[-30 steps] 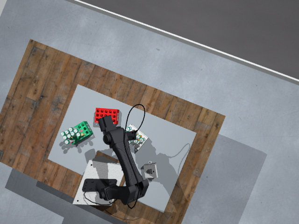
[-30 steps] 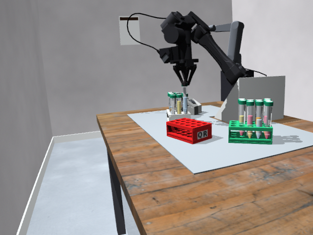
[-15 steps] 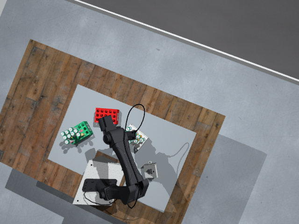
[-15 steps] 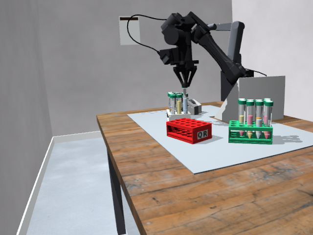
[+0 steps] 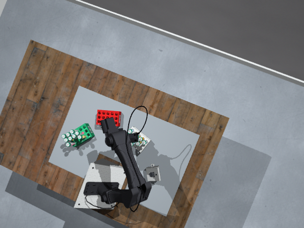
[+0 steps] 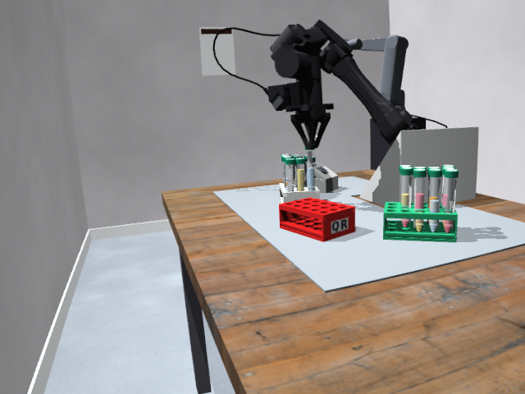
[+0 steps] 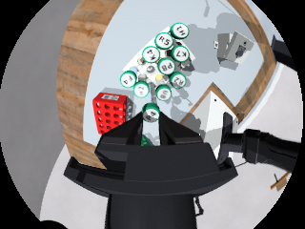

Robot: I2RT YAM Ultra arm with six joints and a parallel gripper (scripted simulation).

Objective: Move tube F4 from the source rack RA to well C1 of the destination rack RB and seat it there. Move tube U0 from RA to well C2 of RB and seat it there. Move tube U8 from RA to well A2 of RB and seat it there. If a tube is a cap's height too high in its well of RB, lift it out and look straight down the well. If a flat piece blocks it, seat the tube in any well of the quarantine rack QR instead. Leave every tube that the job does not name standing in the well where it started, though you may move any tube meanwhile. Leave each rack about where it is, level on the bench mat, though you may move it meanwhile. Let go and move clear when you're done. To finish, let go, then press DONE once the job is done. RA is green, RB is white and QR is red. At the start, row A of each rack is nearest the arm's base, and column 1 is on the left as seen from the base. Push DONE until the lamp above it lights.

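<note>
My hand is 6 cm above the tube and 1 cm to the left of it. From my hand the other things lie so: red rack QR 14 cm to the left, 13 cm below, 7 cm ahead; then tube with yellow filling 9 cm below, 3 cm ahead, 2 cm to the right; then white rack RB 13 cm below, 6 cm to the right, 1 cm ahead.
</note>
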